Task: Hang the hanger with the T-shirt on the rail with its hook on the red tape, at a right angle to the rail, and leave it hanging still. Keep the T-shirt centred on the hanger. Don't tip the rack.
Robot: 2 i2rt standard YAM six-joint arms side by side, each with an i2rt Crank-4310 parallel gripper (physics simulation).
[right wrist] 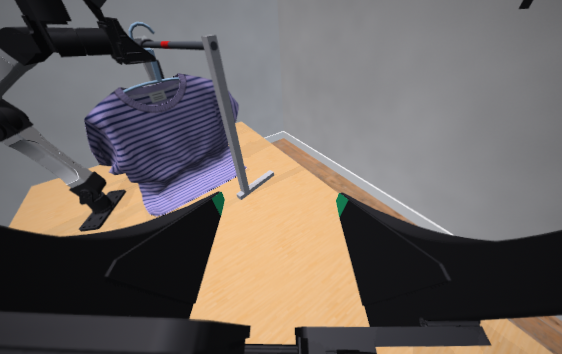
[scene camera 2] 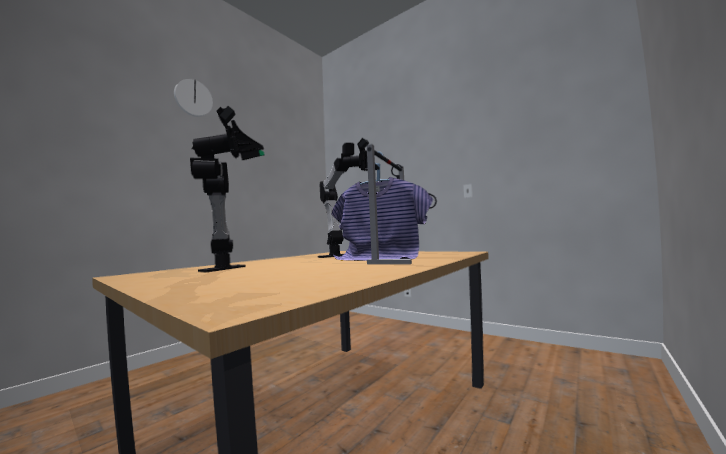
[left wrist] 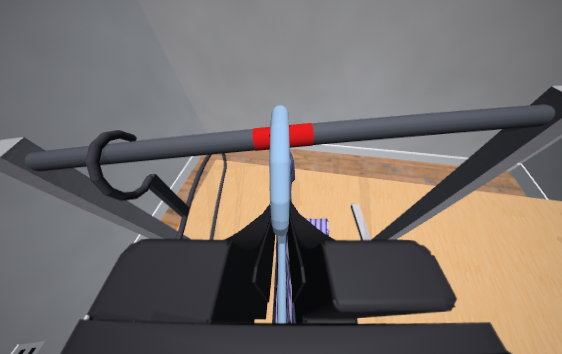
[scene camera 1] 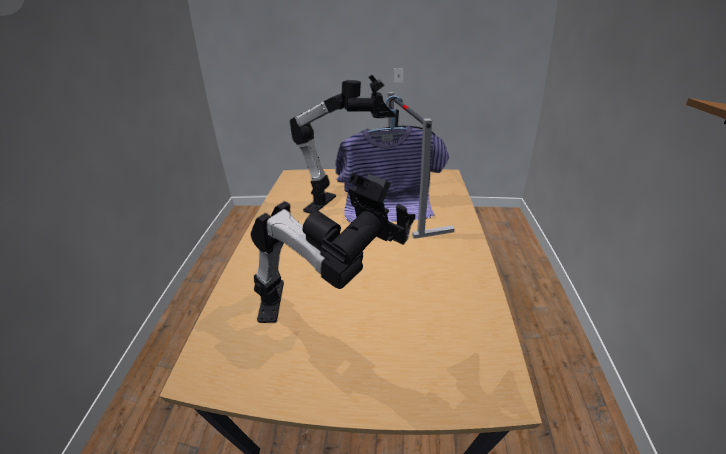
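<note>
A purple striped T-shirt (scene camera 1: 382, 165) (scene camera 2: 396, 219) (right wrist: 165, 140) hangs on a light-blue hanger, whose hook (left wrist: 279, 165) (right wrist: 141, 24) points up. In the left wrist view the hook crosses over the red tape (scene camera 1: 405, 107) (left wrist: 302, 134) (right wrist: 164, 44), roughly at a right angle to the rail (left wrist: 425, 122). In the right wrist view the hook's arc stands above rail height; whether it touches the rail I cannot tell. My left gripper (left wrist: 281, 201) (right wrist: 155, 58) is shut on the hanger's stem below the hook. My right gripper (scene camera 2: 261, 153) (right wrist: 280, 195) is open and empty, away from the rack.
The rack's near post (scene camera 1: 425, 176) (scene camera 2: 373, 214) (right wrist: 227, 110) stands upright in front of part of the shirt. A black hanger's hook (left wrist: 92, 165) is on the rail's far part. My arms are mounted on the wooden table (scene camera 1: 428, 321) (scene camera 2: 299, 289).
</note>
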